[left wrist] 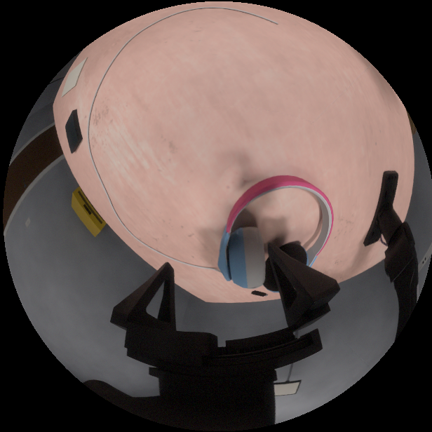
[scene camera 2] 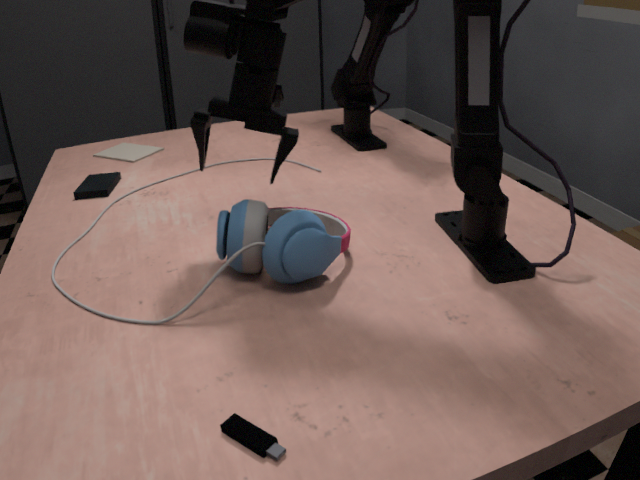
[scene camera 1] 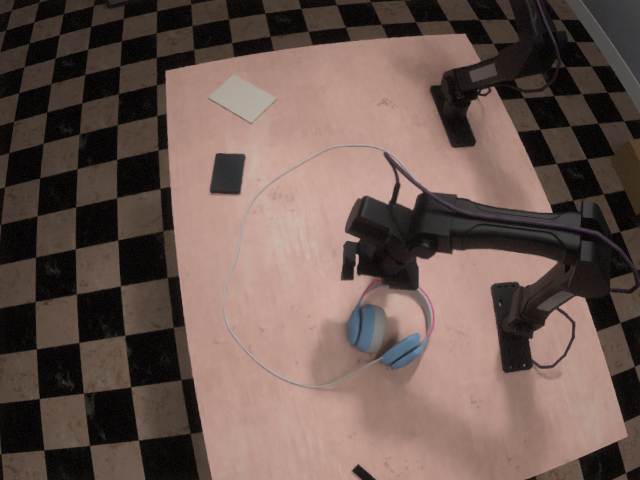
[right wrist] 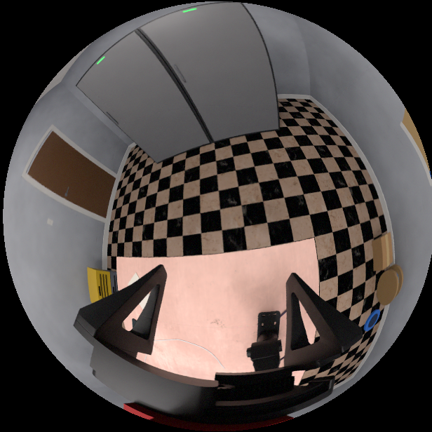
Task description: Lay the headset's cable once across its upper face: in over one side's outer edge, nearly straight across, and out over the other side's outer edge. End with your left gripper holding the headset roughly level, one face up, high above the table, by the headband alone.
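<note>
The headset rests on the table with blue ear cups and a pink and white headband. Its thin pale cable leaves one cup and lies in a wide loop on the table, not across the headset. Its free end shows in scene camera 2. My left gripper is open and empty above the table, beyond the headset in scene camera 2; one finger partly hides a cup in the left wrist view. My right gripper is open and empty.
A black box and a pale card lie at the table's left side in both scene views. A black USB stick lies near the bottom. The right arm's base stands farther back.
</note>
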